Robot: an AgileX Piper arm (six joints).
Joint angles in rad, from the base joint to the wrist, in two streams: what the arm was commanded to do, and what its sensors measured. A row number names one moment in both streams.
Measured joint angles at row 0:
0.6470, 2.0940, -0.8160, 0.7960, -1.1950, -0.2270
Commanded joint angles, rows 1 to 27:
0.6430, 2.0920, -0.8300, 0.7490, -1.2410, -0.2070
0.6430, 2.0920, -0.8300, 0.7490, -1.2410, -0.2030
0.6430, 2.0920, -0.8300, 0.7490, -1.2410, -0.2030
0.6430, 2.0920, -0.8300, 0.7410, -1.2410, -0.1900
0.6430, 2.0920, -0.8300, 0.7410, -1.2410, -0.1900
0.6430, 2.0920, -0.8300, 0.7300, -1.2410, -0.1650
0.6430, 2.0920, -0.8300, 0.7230, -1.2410, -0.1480
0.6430, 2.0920, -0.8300, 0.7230, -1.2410, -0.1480
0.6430, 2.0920, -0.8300, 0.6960, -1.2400, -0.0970
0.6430, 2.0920, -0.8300, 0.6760, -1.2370, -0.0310
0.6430, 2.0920, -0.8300, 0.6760, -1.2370, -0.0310
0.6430, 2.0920, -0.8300, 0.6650, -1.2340, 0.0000
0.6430, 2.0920, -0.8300, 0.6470, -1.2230, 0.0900
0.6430, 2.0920, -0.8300, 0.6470, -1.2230, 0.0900
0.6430, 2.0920, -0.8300, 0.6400, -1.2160, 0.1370
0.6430, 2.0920, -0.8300, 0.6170, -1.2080, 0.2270
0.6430, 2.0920, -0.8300, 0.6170, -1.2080, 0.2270
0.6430, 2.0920, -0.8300, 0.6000, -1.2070, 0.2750
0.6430, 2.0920, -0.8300, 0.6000, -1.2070, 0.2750
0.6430, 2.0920, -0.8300, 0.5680, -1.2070, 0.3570
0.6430, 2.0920, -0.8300, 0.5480, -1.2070, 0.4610
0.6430, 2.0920, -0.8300, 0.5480, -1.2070, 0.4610
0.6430, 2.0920, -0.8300, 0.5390, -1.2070, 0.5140
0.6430, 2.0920, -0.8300, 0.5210, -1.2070, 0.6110
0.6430, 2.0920, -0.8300, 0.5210, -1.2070, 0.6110
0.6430, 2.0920, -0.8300, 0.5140, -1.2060, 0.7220
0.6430, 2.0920, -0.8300, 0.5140, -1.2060, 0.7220
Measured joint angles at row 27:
0.6350, 2.0980, -0.7970, 0.7050, -1.2100, 0.5460
